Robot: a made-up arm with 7 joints.
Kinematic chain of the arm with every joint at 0, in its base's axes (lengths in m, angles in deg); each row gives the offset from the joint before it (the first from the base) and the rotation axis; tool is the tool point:
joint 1: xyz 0 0 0 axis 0 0.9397 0.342
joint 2: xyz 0 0 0 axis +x
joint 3: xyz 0 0 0 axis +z
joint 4: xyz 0.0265 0 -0.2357 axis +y
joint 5: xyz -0.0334 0 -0.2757 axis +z
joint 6: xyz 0 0 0 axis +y
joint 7: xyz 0 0 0 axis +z
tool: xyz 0 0 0
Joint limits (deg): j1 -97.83..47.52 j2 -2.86..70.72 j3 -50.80..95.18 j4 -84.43..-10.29 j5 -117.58..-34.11 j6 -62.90..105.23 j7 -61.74..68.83
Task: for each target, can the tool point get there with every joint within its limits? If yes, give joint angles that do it. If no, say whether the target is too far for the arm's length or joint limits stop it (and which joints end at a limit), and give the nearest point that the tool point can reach.
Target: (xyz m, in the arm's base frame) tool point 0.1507 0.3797 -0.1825
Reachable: yes | joints 25.51 60.68 18.37 -72.84 -73.66 88.56 13.15
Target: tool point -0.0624 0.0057 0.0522
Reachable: no: joint limits stop it (at a limit: joint 1, joint 2, joint 4) | nearest point -0.0074 0.2722 0.3192 | short by 0.381 m
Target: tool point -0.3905 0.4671 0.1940
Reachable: no: too far | nearest point -0.1858 0.4607 0.0118 | short by 0.274 m
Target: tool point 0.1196 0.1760 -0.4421
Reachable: yes | joints 11.41 20.30 3.21 -48.73 -89.36 73.75 -47.37
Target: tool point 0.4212 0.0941 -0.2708
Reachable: yes | joints -41.76 13.03 24.36 -29.98 -108.37 -36.03 1.15
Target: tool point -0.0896 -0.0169 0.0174
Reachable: no: joint limits stop it (at a limit: joint 1, joint 2, joint 3, joint 4) | nearest point -0.3040 0.2315 -0.1732 | short by 0.380 m
